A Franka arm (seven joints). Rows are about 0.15 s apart.
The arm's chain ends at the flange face. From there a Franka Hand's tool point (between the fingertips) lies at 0.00 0.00 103.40 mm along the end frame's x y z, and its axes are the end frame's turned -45 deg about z.
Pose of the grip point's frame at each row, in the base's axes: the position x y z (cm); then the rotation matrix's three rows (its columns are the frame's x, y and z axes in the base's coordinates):
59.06 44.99 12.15; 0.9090 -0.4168 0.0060; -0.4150 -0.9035 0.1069; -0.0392 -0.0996 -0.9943
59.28 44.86 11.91; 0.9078 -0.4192 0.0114; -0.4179 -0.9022 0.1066; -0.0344 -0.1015 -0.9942
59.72 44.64 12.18; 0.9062 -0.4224 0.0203; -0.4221 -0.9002 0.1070; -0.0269 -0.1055 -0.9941
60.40 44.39 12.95; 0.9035 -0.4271 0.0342; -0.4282 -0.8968 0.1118; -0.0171 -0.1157 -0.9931
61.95 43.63 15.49; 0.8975 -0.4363 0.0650; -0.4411 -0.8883 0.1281; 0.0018 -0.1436 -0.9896
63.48 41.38 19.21; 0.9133 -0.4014 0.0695; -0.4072 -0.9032 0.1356; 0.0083 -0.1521 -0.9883
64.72 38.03 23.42; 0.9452 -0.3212 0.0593; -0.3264 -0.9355 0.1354; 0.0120 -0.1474 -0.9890
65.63 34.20 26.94; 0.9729 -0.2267 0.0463; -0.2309 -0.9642 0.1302; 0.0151 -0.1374 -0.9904
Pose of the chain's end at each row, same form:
59.00 43.88 22.43; 0.3480 -0.9375 0.0060; -0.9323 -0.3454 0.1069; -0.0981 -0.0427 -0.9943
59.16 43.76 22.19; 0.3455 -0.9383 0.0114; -0.9335 -0.3425 0.1066; -0.0961 -0.0474 -0.9942
59.51 43.53 22.46; 0.3421 -0.9395 0.0203; -0.9350 -0.3381 0.1070; -0.0936 -0.0556 -0.9941
60.05 43.23 23.22; 0.3369 -0.9409 0.0342; -0.9369 -0.3314 0.1118; -0.0939 -0.0697 -0.9931
61.28 42.31 25.72; 0.3261 -0.9431 0.0650; -0.9400 -0.3162 0.1281; -0.1003 -0.1028 -0.9896
62.76 39.98 29.43; 0.3620 -0.9296 0.0695; -0.9266 -0.3507 0.1356; -0.1017 -0.1134 -0.9883
64.11 36.63 33.65; 0.4412 -0.8955 0.0593; -0.8923 -0.4307 0.1354; -0.0957 -0.1127 -0.9890
65.15 32.85 37.18; 0.5276 -0.8482 0.0463; -0.8451 -0.5185 0.1302; -0.0865 -0.1078 -0.9904

